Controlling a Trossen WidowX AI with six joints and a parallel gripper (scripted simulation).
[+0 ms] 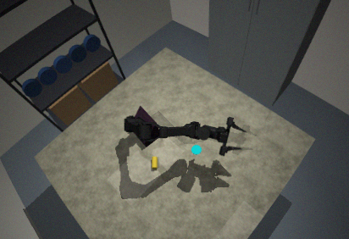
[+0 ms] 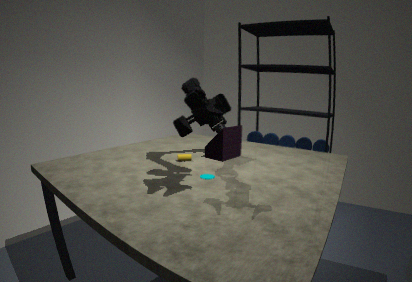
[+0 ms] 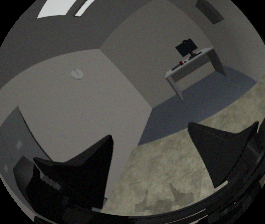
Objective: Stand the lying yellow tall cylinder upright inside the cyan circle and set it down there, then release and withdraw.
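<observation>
The yellow cylinder lies 360 mm behind my gripper tip, 320 mm to the right of it and 240 mm below it. From my gripper tip the other things lie so: cyan circle: 220 mm behind, 100 mm to the right, 260 mm below.
</observation>
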